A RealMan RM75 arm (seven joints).
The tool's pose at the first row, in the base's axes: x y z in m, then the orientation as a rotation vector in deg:
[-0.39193, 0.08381, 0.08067, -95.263, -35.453, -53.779]
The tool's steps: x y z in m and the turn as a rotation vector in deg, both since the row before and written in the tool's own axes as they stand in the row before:
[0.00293, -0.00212, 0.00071, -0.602, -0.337, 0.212]
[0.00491, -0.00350, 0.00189, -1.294, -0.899, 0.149]
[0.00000, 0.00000, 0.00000, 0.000, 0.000, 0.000]
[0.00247, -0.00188, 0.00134, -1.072, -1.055, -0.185]
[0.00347, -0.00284, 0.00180, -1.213, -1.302, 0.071]
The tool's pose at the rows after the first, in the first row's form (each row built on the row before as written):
[-0.39178, 0.08492, 0.08418, -96.022, -35.265, -53.633]
[-0.39125, 0.08749, 0.08993, -97.699, -35.246, -53.395]
[-0.39125, 0.08749, 0.08993, -97.699, -35.246, -53.395]
[-0.39093, 0.08925, 0.09280, -99.211, -35.712, -53.158]
[-0.39063, 0.09182, 0.09688, -101.029, -36.050, -52.595]

